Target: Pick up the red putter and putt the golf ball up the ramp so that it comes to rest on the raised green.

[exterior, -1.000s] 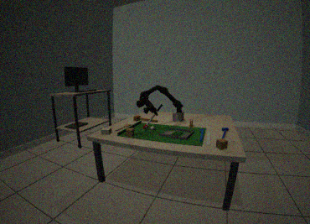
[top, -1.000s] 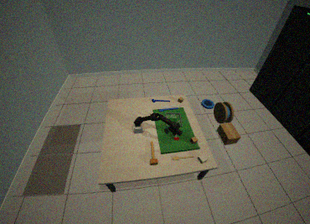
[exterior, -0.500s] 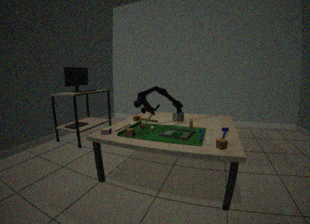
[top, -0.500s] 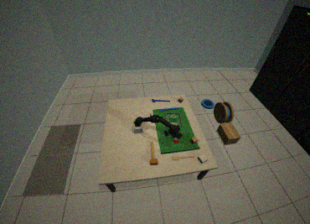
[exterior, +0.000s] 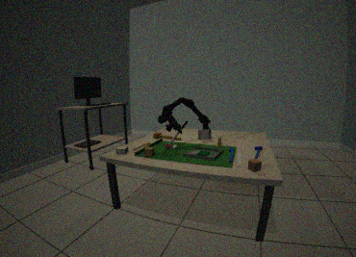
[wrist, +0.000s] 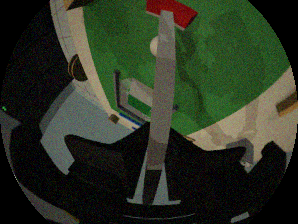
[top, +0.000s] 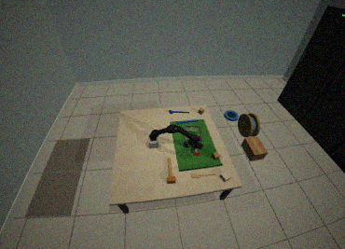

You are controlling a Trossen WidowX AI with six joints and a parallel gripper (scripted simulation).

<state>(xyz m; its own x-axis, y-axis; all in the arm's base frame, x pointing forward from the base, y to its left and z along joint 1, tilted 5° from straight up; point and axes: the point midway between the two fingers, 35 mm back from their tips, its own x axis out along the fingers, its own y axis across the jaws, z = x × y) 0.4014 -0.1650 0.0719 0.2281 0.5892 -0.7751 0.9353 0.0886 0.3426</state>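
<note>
Now: the white golf ball 110 mm below my gripper tip, 40 mm to the right of it and 40 mm ahead of it. From my gripper tip the other things lie so: blue tool (630 mm to the left, 120 mm below, 30 mm ahead); then red putter (40 mm to the right, 20 mm below, 10 mm ahead); then green mat (130 mm below, 80 mm to the left, 70 mm ahead).
</note>
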